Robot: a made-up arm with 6 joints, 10 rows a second.
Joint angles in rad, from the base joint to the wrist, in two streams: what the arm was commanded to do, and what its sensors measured. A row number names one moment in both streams.
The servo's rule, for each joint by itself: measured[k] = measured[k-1] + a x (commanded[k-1-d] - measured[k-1]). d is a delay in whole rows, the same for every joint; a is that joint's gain. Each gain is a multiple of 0.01, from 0.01 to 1. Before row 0 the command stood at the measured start. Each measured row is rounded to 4 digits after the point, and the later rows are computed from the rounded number. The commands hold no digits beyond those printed.
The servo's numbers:
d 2
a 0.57 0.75 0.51 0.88 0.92 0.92
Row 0, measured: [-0.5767, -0.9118, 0.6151, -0.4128, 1.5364, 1.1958]
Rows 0 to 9, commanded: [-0.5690, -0.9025, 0.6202, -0.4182, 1.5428, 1.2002]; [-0.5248, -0.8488, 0.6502, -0.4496, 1.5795, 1.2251]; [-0.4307, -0.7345, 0.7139, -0.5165, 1.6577, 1.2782]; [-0.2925, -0.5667, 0.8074, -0.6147, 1.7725, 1.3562]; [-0.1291, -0.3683, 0.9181, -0.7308, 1.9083, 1.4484]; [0.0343, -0.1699, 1.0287, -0.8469, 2.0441, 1.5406]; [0.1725, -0.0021, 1.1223, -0.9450, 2.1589, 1.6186]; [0.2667, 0.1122, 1.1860, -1.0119, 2.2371, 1.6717]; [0.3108, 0.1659, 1.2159, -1.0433, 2.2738, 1.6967]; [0.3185, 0.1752, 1.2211, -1.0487, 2.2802, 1.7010]
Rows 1 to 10, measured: [-0.5767, -0.9118, 0.6151, -0.4128, 1.5364, 1.1958]; [-0.5767, -0.9118, 0.6151, -0.4128, 1.5364, 1.1958]; [-0.5723, -0.9048, 0.6177, -0.4176, 1.5423, 1.1998]; [-0.5452, -0.8628, 0.6343, -0.4458, 1.5765, 1.2231]; [-0.4799, -0.7666, 0.6749, -0.5080, 1.6512, 1.2738]; [-0.3731, -0.6167, 0.7425, -0.6019, 1.7628, 1.3496]; [-0.2340, -0.4304, 0.8321, -0.7153, 1.8967, 1.4405]; [-0.0811, -0.2350, 0.9324, -0.8311, 2.0323, 1.5326]; [0.0635, -0.0603, 1.0292, -0.9313, 2.1488, 1.6117]; [0.1793, 0.0691, 1.1092, -1.0022, 2.2300, 1.6669]
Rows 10 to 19, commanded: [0.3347, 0.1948, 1.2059, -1.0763, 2.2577, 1.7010]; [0.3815, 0.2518, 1.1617, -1.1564, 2.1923, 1.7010]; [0.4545, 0.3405, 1.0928, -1.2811, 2.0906, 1.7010]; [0.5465, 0.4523, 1.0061, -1.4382, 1.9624, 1.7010]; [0.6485, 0.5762, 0.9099, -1.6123, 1.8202, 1.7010]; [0.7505, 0.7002, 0.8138, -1.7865, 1.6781, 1.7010]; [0.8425, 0.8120, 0.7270, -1.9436, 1.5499, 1.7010]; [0.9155, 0.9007, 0.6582, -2.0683, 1.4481, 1.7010]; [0.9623, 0.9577, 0.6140, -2.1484, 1.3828, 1.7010]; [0.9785, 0.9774, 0.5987, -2.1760, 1.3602, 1.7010]
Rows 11 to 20, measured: [0.2543, 0.1417, 1.1636, -1.0384, 2.2703, 1.6943]; [0.2909, 0.1668, 1.1929, -1.0475, 2.2794, 1.7005]; [0.3159, 0.1878, 1.1995, -1.0728, 2.2594, 1.7010]; [0.3533, 0.2358, 1.1802, -1.1464, 2.1977, 1.7010]; [0.4110, 0.3143, 1.1356, -1.2649, 2.0992, 1.7010]; [0.4882, 0.4178, 1.0696, -1.4174, 1.9733, 1.7010]; [0.5796, 0.5366, 0.9882, -1.5889, 1.8324, 1.7010]; [0.6770, 0.6593, 0.8993, -1.7628, 1.6904, 1.7010]; [0.7713, 0.7738, 0.8114, -1.9219, 1.5611, 1.7010]; [0.8535, 0.8690, 0.7333, -2.0507, 1.4571, 1.7010]
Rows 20 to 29, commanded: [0.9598, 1.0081, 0.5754, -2.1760, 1.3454, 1.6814]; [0.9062, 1.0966, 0.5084, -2.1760, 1.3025, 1.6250]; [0.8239, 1.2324, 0.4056, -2.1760, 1.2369, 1.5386]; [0.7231, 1.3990, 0.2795, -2.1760, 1.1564, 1.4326]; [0.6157, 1.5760, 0.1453, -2.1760, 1.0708, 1.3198]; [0.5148, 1.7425, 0.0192, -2.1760, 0.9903, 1.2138]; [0.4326, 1.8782, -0.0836, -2.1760, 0.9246, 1.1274]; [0.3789, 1.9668, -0.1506, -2.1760, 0.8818, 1.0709]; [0.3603, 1.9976, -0.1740, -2.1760, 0.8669, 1.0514]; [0.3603, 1.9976, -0.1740, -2.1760, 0.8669, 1.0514]
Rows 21 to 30, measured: [0.9155, 0.9355, 0.6725, -2.1367, 1.3887, 1.7010]; [0.9514, 0.9669, 0.6349, -2.1713, 1.3625, 1.7010]; [0.9562, 0.9978, 0.6046, -2.1754, 1.3468, 1.6830]; [0.9277, 1.0719, 0.5555, -2.1759, 1.3060, 1.6296]; [0.8685, 1.1923, 0.4791, -2.1760, 1.2424, 1.5459]; [0.7856, 1.3473, 0.3773, -2.1760, 1.1633, 1.4417]; [0.6888, 1.5188, 0.2590, -2.1760, 1.0782, 1.3296]; [0.5896, 1.6866, 0.1367, -2.1760, 0.9973, 1.2231]; [0.5001, 1.8303, 0.0243, -2.1760, 0.9304, 1.1351]; [0.4310, 1.9327, -0.0649, -2.1760, 0.8857, 1.0760]
